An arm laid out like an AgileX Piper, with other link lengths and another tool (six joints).
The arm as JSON. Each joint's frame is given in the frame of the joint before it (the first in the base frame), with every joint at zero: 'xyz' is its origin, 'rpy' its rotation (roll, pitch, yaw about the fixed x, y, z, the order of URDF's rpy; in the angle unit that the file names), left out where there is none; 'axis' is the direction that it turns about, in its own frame. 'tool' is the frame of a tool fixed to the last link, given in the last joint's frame.
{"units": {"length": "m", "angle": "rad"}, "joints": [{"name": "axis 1", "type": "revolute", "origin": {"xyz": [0.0, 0.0, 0.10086]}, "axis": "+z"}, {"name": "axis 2", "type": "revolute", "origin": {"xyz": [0.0, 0.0, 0.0]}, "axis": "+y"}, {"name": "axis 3", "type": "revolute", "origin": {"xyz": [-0.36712, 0.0, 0.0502]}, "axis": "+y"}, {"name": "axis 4", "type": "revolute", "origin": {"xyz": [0.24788, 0.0, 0.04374]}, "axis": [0.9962, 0.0, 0.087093]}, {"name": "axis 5", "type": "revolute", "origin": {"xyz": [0.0, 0.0, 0.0]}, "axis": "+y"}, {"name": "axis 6", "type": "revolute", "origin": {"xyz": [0.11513, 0.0, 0.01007]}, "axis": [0.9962, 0.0, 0.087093]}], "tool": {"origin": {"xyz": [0.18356, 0.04, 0.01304], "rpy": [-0.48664, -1.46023, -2.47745]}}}
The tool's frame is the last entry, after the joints.
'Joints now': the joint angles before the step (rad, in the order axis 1, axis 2, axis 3, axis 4, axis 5, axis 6). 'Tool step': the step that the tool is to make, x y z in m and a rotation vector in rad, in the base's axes. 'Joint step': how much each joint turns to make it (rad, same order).
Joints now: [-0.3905 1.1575 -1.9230 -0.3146 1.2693 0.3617]
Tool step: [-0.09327 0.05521 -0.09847 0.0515 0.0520 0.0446]
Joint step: [0.0000 -0.3717 0.4817 0.0509 -0.0437 0.0014]
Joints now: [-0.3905 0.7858 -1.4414 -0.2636 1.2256 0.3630]
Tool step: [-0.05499 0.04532 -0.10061 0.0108 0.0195 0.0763]
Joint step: [0.0000 -0.3102 0.3789 0.0690 -0.0581 -0.0475]
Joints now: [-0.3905 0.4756 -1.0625 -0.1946 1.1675 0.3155]
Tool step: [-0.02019 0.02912 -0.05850 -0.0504 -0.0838 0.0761]
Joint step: [-0.0001 -0.2546 0.2656 0.0609 -0.1174 -0.0562]
